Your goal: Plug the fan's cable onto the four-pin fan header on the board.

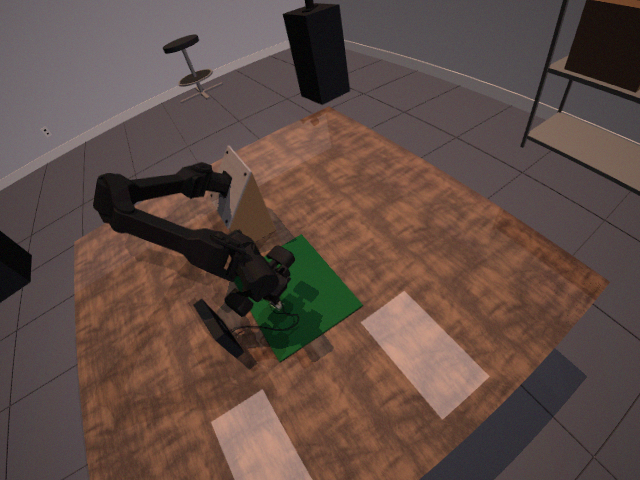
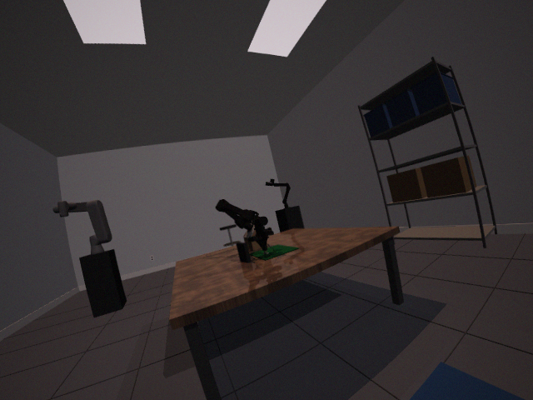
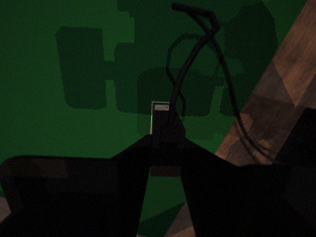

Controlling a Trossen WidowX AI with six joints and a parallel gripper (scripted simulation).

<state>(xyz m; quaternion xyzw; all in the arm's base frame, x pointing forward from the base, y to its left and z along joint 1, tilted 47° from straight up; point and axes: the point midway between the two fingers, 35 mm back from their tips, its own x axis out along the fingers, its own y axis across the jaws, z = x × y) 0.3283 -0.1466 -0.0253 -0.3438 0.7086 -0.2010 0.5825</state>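
Right now my gripper tip is 1 cm below the fan plug and 1 cm short of it. From my gripper tip the other things lie so: dark fan: 14 cm to the right, 2 cm above; green board: 6 cm to the left, 5 cm below; fan header: 4 cm below.
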